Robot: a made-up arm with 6 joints. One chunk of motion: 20 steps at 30 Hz.
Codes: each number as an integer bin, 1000 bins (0 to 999) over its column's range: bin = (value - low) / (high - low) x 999, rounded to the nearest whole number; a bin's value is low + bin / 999 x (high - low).
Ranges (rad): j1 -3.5..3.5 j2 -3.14..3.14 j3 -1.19..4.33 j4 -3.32..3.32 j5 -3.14..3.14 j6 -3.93..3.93
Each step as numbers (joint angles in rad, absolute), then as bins.
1 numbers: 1.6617 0.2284 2.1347 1.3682 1.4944 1.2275
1 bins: 737 536 602 705 737 656
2 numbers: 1.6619 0.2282 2.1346 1.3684 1.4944 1.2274
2 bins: 737 536 602 705 737 656
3 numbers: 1.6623 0.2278 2.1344 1.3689 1.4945 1.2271
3 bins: 737 536 602 705 737 655
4 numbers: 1.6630 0.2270 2.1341 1.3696 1.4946 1.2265
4 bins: 737 536 602 706 737 655
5 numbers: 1.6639 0.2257 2.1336 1.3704 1.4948 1.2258
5 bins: 737 535 601 706 737 655
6 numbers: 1.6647 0.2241 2.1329 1.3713 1.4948 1.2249
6 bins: 737 535 601 706 737 655
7 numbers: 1.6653 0.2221 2.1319 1.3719 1.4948 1.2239
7 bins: 737 535 601 706 737 655
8 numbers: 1.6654 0.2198 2.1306 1.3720 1.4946 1.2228
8 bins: 737 534 601 706 737 655
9 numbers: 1.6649 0.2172 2.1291 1.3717 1.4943 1.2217
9 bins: 737 534 601 706 737 655
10 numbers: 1.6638 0.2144 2.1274 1.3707 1.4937 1.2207
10 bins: 737 534 600 706 737 655
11 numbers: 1.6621 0.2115 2.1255 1.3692 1.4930 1.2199
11 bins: 737 533 600 705 737 655
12 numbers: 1.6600 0.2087 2.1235 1.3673 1.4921 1.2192
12 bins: 736 533 600 705 737 654
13 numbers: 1.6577 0.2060 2.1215 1.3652 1.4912 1.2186
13 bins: 736 532 599 705 737 654
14 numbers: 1.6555 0.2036 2.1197 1.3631 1.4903 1.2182
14 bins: 736 532 599 705 737 654
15 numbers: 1.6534 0.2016 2.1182 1.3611 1.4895 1.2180
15 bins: 735 532 599 704 736 654
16 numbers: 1.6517 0.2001 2.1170 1.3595 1.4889 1.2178
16 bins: 735 531 598 704 736 654
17 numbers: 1.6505 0.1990 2.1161 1.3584 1.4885 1.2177
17 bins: 735 531 598 704 736 654
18 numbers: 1.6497 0.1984 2.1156 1.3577 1.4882 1.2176
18 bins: 735 531 598 704 736 654
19 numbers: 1.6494 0.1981 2.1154 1.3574 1.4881 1.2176
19 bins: 735 531 598 704 736 654
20 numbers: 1.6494 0.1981 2.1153 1.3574 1.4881 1.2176
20 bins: 735 531 598 704 736 654
